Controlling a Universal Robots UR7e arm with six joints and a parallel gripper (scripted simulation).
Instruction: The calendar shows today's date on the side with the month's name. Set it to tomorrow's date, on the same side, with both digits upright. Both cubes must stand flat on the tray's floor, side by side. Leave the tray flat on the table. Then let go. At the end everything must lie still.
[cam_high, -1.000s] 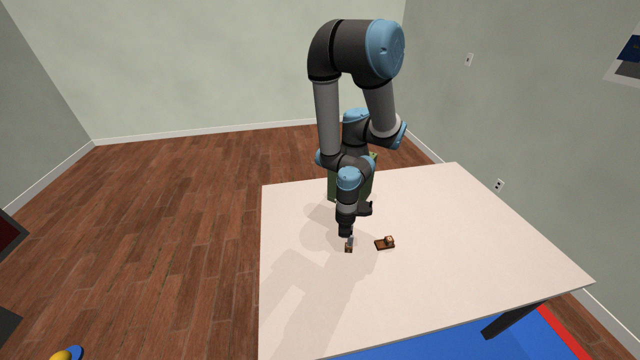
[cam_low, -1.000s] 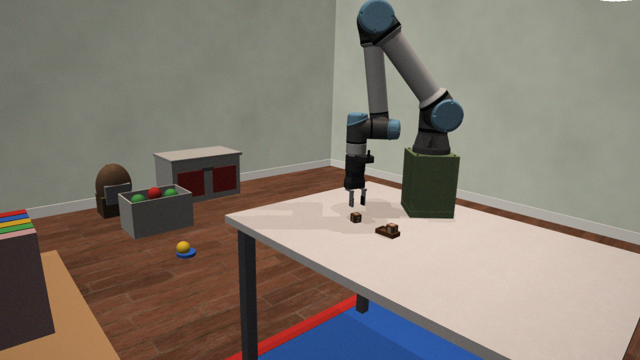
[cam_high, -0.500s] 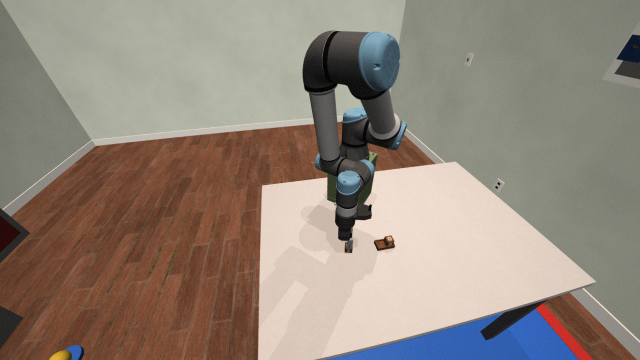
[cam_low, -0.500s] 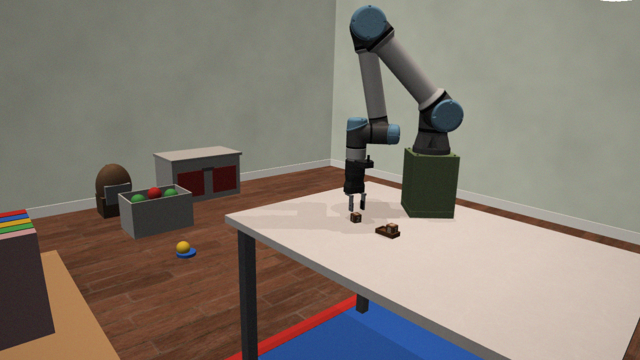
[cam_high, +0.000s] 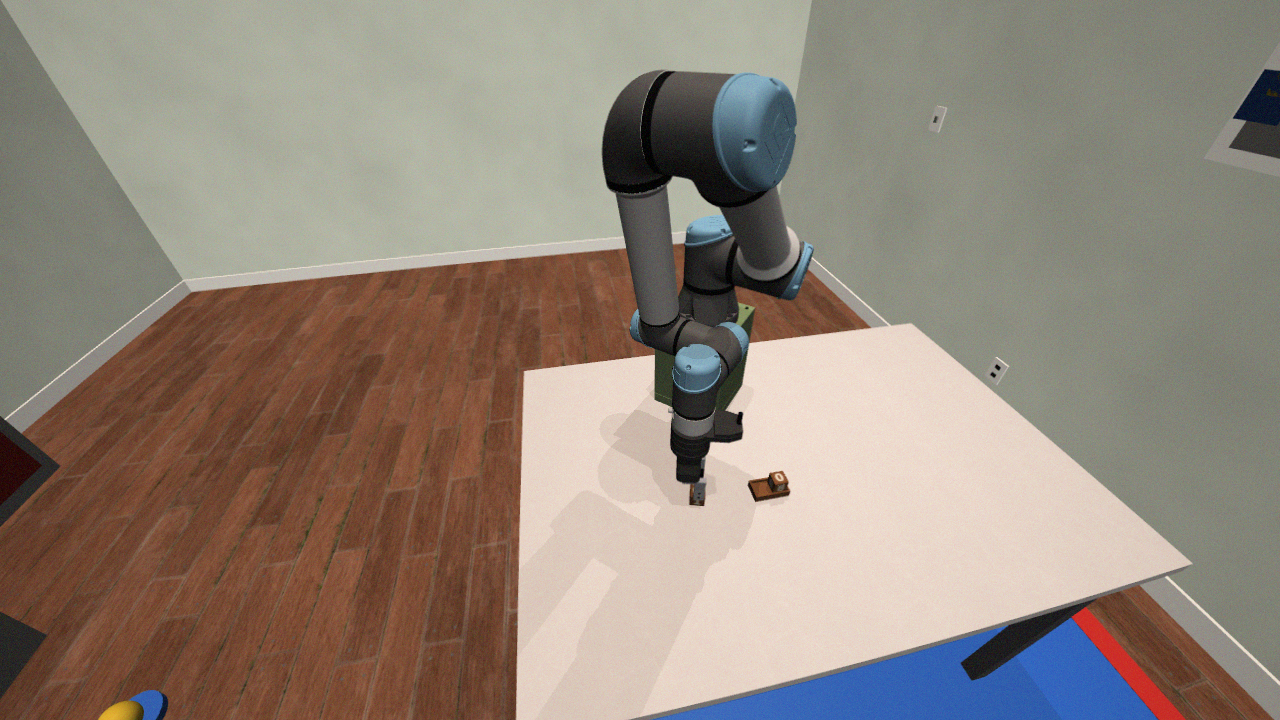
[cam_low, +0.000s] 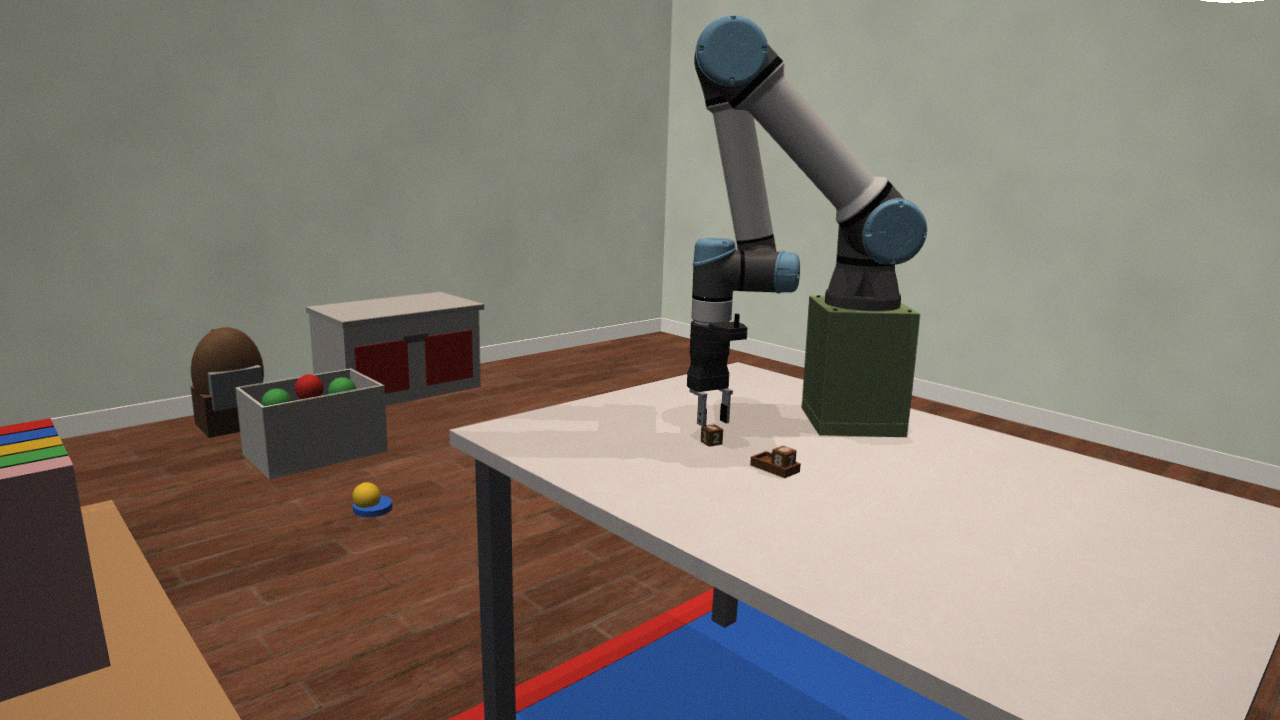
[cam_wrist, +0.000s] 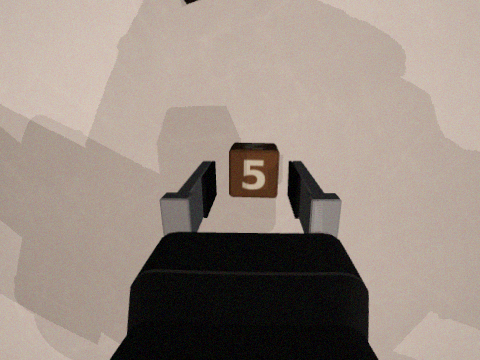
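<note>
Now: the brown cube 40 mm below my hand.
</note>
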